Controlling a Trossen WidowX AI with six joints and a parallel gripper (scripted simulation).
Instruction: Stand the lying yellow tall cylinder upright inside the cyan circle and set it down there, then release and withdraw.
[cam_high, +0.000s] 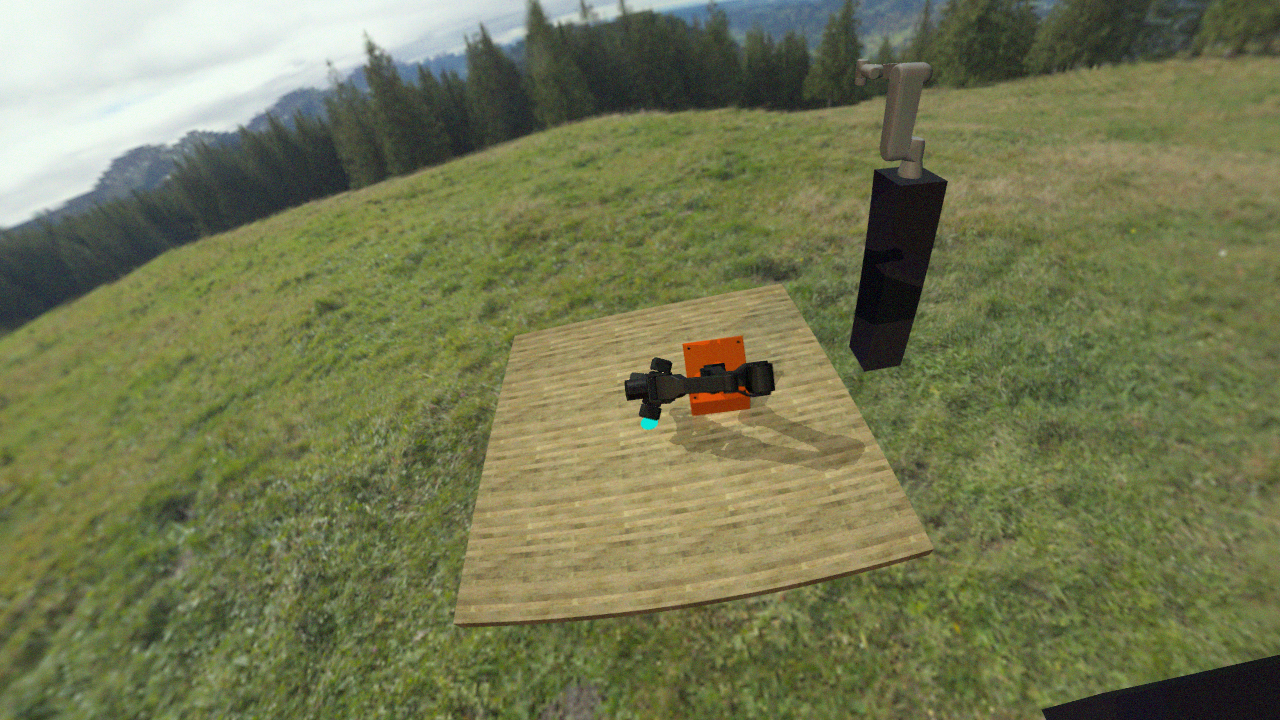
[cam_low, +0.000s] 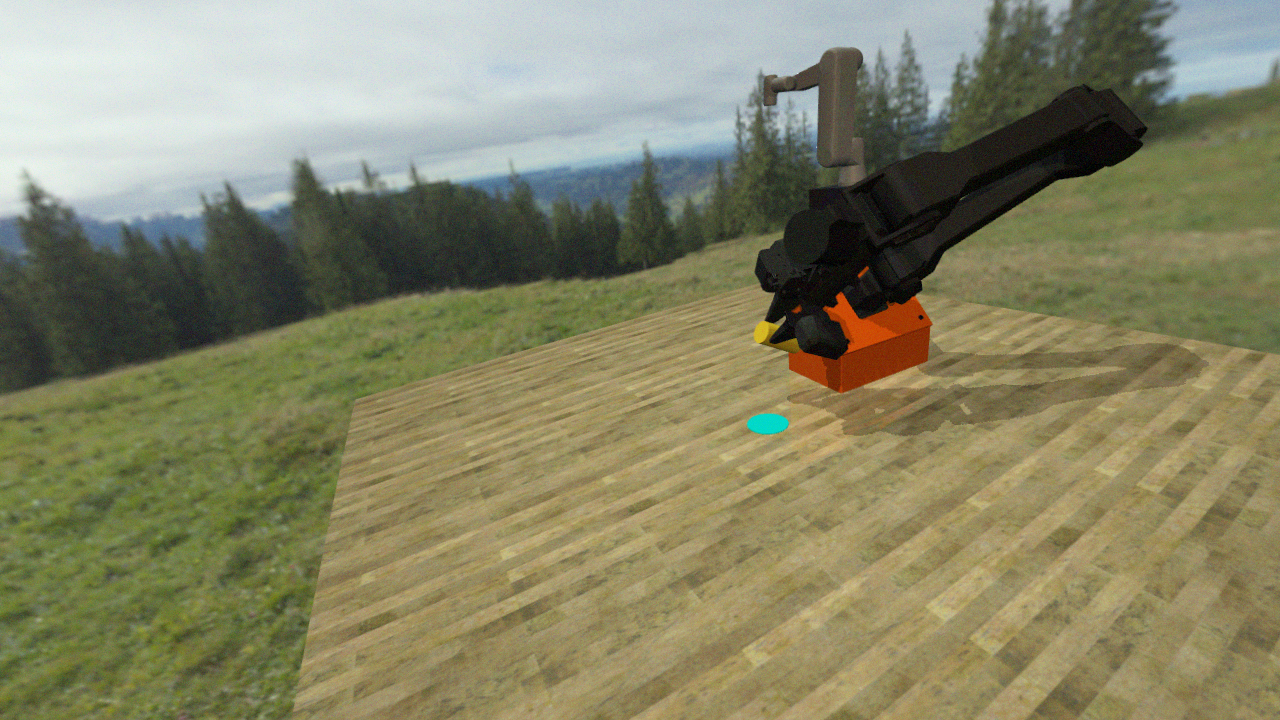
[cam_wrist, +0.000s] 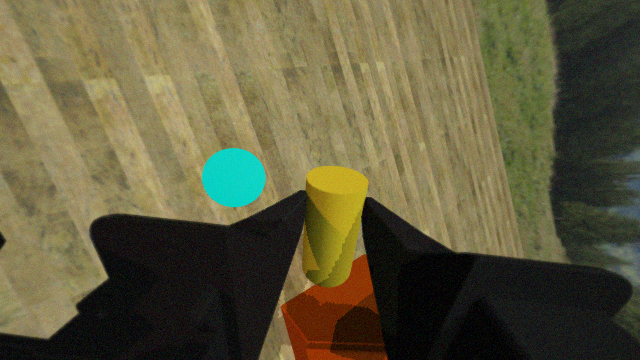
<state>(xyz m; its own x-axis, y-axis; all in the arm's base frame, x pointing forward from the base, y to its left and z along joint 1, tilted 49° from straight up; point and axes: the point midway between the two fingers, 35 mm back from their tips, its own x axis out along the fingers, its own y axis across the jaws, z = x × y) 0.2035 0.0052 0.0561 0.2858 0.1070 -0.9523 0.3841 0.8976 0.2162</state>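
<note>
My gripper tip is 30 mm short of the cyan circle, 20 mm to the right of it and 130 mm above it. Also, from my gripper tip: yellow tall cylinder 20 mm behind, 10 mm below.
</note>
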